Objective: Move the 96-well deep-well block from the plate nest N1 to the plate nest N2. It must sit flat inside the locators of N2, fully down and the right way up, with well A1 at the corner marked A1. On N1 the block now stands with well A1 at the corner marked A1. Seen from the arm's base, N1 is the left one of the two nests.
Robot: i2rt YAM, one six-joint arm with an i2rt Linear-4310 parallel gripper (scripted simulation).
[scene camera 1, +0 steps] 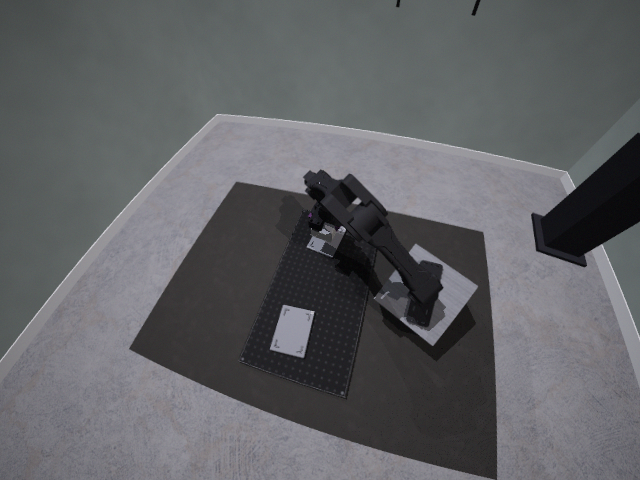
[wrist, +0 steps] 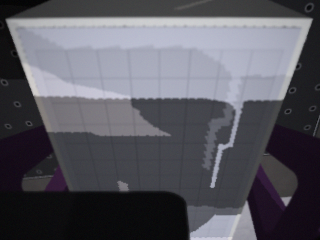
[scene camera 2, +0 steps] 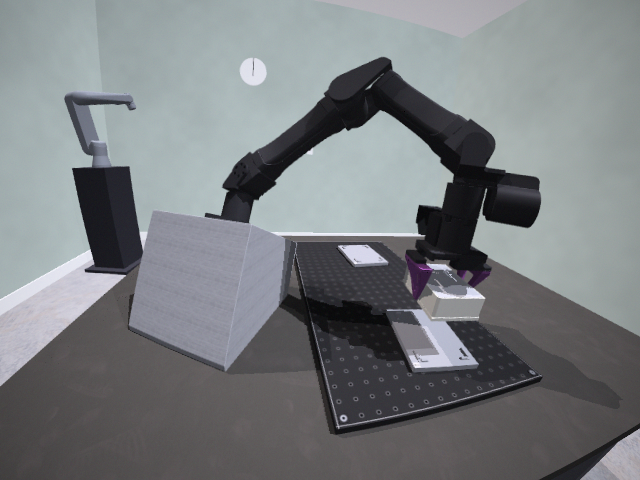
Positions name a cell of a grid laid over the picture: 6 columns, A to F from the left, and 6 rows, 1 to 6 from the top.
Note:
In view: my gripper (scene camera 2: E4) and a white deep-well block (scene camera 2: E4).
My gripper is seen too in the wrist view (wrist: C3).

